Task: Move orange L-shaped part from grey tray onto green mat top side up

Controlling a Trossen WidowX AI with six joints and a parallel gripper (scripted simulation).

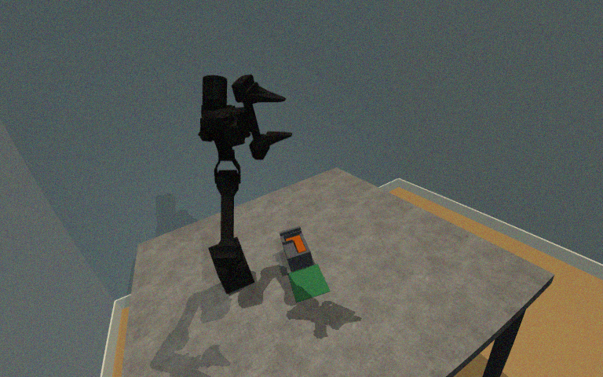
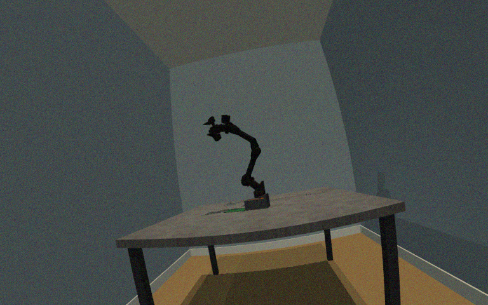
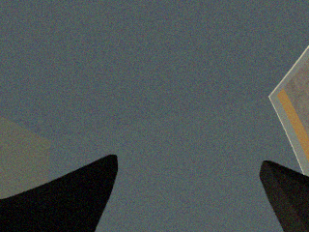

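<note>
The orange part lies 550 mm below my gripper tip, 300 mm to the left of it and 50 mm ahead of it. Also, from my gripper tip: green mat: 620 mm below, 140 mm to the left.
</note>
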